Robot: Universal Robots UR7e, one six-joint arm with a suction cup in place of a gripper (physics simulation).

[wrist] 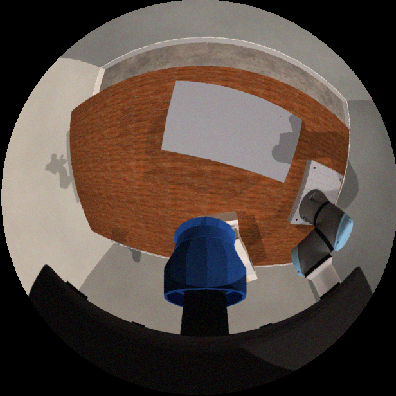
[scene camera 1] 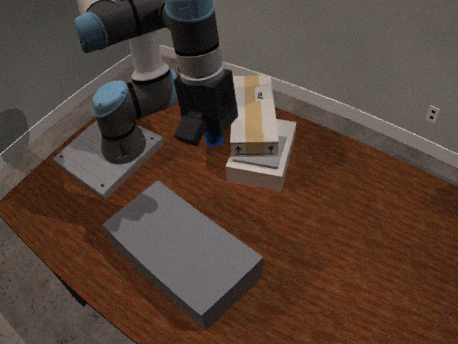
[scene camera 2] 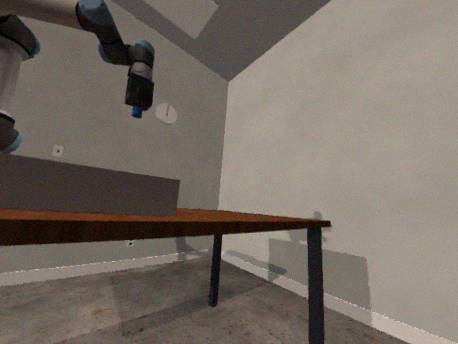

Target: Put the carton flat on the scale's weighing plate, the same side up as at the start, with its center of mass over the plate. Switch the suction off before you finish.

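Where they show: hand at its tool point: [scene camera 1: 214, 140] [scene camera 2: 136, 115]; arm's base at its link origin: [scene camera 1: 123, 147].
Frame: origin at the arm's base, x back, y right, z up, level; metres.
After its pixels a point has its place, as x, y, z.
The white carton [scene camera 1: 254, 115] @[-0.355, -0.222, 0.102] [wrist: 245, 257] with a tan tape strip lies flat on the grey weighing plate [scene camera 1: 262, 159] @[-0.435, -0.124, 0.045], label and tape on top, its front-face arrows pointing up. It is turned a little against the plate. A strip of plate shows in front and at the right. The white scale [scene camera 1: 254, 175] @[-0.430, -0.086, 0.014] stands on the table below. My suction cup [scene camera 1: 214, 139] [scene camera 2: 137, 112] [wrist: 205, 227] is off and free, raised in the air apart from the carton. In the wrist view the cup hides much of the carton and scale. Neither shows in scene camera 2.
A large grey block [scene camera 1: 185, 250] @[-0.434, 0.236, 0.066] [scene camera 2: 90, 185] @[-0.368, 0.322, 0.024] [wrist: 225, 125] lies on the wooden table [scene camera 1: 350, 225] @[-0.734, -0.091, -0.033] [scene camera 2: 220, 216] @[-0.734, 0.340, -0.033] [wrist: 115, 150], in front of the scale. The arm's base plate [scene camera 1: 80, 160] @[0.100, 0.122, -0.001] [wrist: 320, 175] is on the table at the left in scene camera 1.
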